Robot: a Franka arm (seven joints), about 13 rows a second.
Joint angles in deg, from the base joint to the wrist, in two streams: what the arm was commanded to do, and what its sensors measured. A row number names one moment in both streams.
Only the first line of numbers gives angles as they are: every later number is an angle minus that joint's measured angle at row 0.
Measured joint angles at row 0:
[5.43, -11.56, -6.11, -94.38, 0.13, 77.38, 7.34]
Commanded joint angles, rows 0 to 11:
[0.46, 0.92, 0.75, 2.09, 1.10, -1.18, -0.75]
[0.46, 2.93, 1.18, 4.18, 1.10, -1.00, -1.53]
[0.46, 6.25, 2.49, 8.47, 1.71, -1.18, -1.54]
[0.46, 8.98, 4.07, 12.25, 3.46, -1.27, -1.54]
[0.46, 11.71, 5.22, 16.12, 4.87, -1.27, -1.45]
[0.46, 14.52, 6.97, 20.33, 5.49, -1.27, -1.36]
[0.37, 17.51, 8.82, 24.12, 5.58, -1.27, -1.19]
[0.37, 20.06, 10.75, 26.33, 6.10, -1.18, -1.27]
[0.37, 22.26, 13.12, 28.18, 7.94, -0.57, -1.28]
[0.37, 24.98, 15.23, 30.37, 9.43, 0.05, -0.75]
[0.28, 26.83, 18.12, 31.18, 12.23, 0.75, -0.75]
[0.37, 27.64, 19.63, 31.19, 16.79, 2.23, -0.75]
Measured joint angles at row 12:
[0.66, 23.04, 16.34, 25.95, 11.00, 1.85, -0.29]
